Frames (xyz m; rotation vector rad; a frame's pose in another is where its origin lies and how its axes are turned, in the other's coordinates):
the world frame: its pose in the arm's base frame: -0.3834 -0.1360 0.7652 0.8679 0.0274 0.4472
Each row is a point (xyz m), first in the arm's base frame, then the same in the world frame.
Working: the arm's base frame: its pose in the world frame: 0.2817 -0.6329 -0.5207 -0.8679 -0.0274 -0.4472

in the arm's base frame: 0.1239 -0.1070 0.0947
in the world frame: 0.3671 -0.6682 -0.3557
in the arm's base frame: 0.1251 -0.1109 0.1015
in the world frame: 0.3677 -0.6658 -0.3482
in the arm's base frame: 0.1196 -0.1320 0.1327
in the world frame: 0.3594 -0.6524 -0.3135
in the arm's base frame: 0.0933 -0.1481 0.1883
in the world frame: 0.3379 -0.6105 -0.2709
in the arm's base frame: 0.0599 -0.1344 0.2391
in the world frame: 0.3209 -0.5528 -0.2545
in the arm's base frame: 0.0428 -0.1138 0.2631
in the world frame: 0.3171 -0.5171 -0.2574
